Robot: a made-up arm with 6 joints.
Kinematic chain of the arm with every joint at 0, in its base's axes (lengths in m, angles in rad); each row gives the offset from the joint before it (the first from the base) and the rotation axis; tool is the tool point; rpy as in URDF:
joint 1: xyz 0 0 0.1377 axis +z
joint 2: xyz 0 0 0 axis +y
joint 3: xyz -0.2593 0 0.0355 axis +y
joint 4: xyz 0.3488 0 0.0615 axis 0.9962 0 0.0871
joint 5: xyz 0 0 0 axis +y
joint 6: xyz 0.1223 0 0.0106 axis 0.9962 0 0.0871
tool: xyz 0 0 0 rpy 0 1.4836 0
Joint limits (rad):
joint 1: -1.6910..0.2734
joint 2: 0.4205..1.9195
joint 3: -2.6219..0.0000
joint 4: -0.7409..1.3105
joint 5: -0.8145..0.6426
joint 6: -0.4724..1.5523
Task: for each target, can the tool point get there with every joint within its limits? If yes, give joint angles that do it. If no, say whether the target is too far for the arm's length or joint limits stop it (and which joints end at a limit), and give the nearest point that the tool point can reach.
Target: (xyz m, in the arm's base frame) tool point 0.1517 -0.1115 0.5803
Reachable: yes | joints -0.3215 0.5999 -0.9769 0.9576 -0.6149 0.0639
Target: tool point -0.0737 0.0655 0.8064
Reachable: yes | joints -0.7111 0.7230 -2.0021 0.2384 0.0511 -0.0093
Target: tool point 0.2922 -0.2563 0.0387
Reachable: yes | joints -0.7152 1.6998 -0.6471 0.0589 -0.2671 0.8823
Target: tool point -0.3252 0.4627 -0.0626
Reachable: no: joint limits stop it (at a limit: joint 1, joint 2, joint 3, joint 5) | nearest point -0.0105 0.0678 -0.0672 | short by 0.505 m
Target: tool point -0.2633 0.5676 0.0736
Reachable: no: joint limits stop it (at a limit: joint 2, joint 3, joint 5) | nearest point -0.2526 0.5445 0.5262 | short by 0.453 m
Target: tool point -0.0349 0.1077 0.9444
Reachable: no: too far | nearest point -0.0315 0.0972 0.8659 | short by 0.079 m
